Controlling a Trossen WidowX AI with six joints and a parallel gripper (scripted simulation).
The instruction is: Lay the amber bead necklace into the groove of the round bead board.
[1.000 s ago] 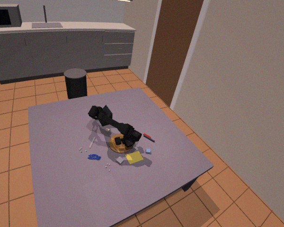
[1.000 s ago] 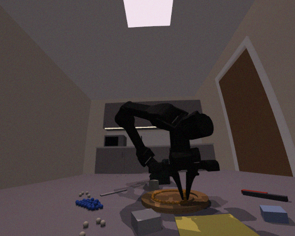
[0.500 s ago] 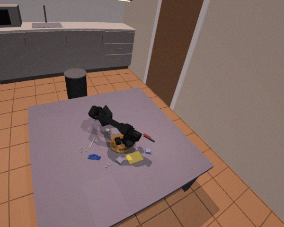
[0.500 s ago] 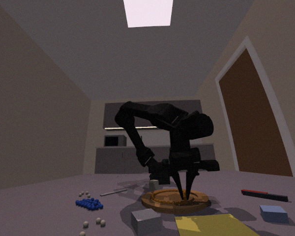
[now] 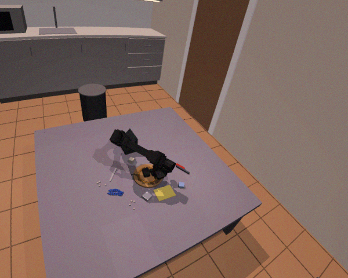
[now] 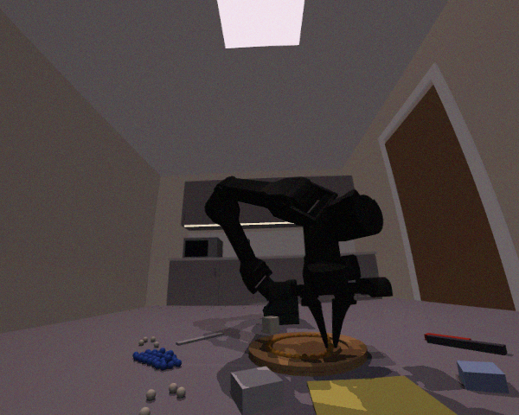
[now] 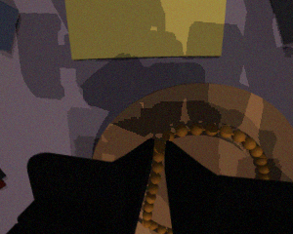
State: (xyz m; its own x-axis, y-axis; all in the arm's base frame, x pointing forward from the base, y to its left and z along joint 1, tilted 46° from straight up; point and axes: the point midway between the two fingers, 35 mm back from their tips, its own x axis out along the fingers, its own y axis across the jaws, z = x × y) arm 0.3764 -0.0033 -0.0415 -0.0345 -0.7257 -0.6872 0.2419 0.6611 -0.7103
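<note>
Right now the round wooden bead board is 60 mm behind my gripper tip, 20 mm to the right of it and 10 mm below it. From my gripper tip the other things lie so: blue block (130 mm to the left, 120 mm ahead, 10 mm below); grey block (120 mm to the right, 90 mm ahead, 10 mm below); yellow pad (110 mm ahead, 20 mm below).
</note>
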